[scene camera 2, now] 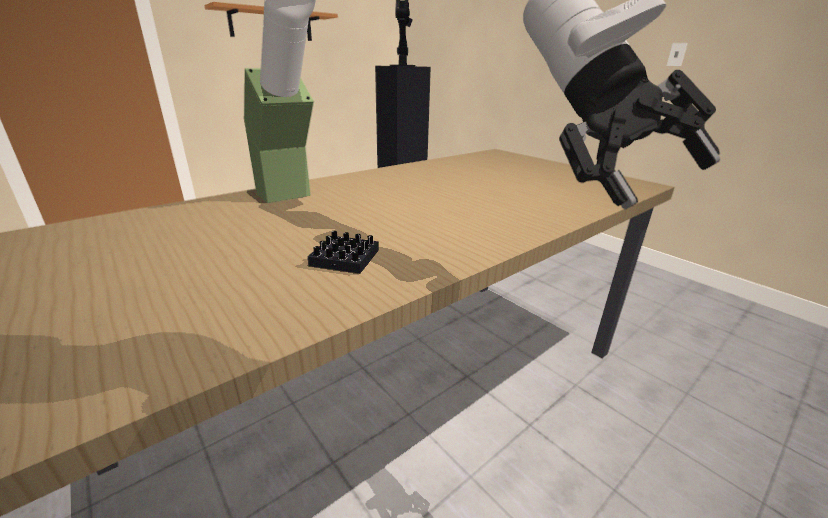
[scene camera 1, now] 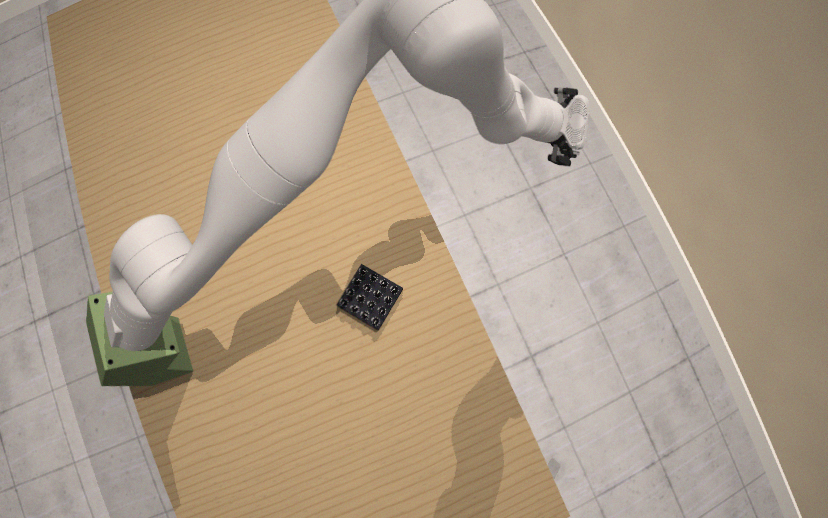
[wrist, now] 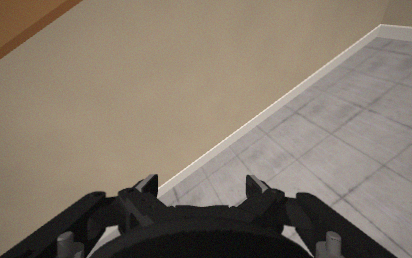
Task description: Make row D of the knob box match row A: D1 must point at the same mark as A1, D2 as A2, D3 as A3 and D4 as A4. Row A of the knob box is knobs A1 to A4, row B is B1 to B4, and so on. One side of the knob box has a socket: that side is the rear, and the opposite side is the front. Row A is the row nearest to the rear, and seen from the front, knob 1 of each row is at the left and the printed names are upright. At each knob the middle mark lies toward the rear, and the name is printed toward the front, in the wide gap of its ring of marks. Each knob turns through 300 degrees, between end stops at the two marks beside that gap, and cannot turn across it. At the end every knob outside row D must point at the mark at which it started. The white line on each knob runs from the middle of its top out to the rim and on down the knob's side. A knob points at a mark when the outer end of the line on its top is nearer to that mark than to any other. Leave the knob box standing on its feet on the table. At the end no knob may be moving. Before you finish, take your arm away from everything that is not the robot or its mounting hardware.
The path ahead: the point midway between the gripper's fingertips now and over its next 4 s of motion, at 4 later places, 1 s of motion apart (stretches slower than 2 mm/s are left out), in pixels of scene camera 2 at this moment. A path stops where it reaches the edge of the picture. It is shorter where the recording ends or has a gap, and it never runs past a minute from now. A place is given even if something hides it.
My gripper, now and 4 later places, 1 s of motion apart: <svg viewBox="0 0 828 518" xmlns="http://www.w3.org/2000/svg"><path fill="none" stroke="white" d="M671 185L572 230L502 248L454 252L418 251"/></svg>
